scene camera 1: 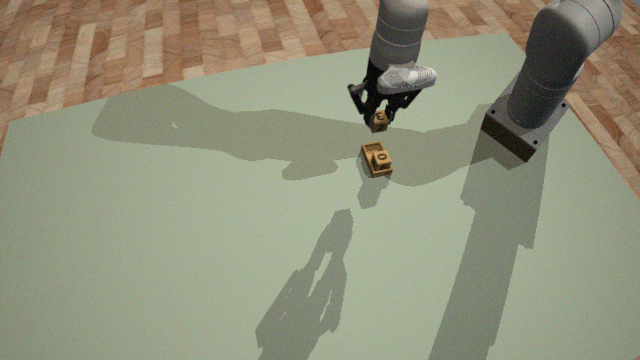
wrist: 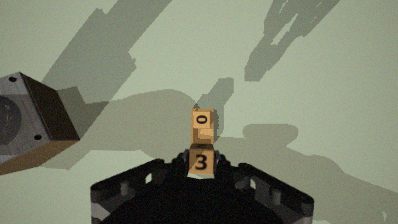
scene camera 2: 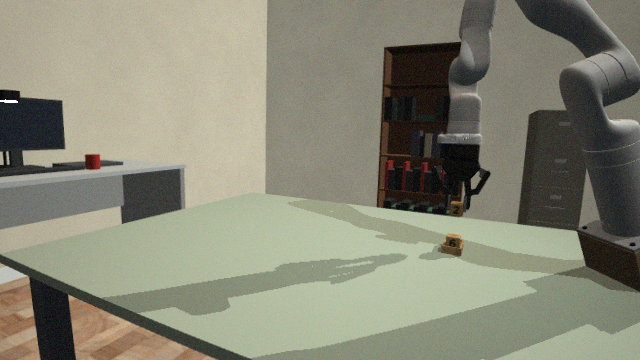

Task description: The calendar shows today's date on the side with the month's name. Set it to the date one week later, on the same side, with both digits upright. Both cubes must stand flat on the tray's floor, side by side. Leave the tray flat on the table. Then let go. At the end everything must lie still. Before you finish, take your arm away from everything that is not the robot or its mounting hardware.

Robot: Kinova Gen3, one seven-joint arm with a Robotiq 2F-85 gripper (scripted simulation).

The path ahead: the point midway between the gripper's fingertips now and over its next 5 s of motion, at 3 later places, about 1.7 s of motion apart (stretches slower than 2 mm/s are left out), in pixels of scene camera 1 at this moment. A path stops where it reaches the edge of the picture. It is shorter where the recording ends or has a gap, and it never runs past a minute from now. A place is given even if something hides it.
The gripper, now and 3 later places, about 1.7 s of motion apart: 377, 122; 377, 138; 374, 143; 375, 147
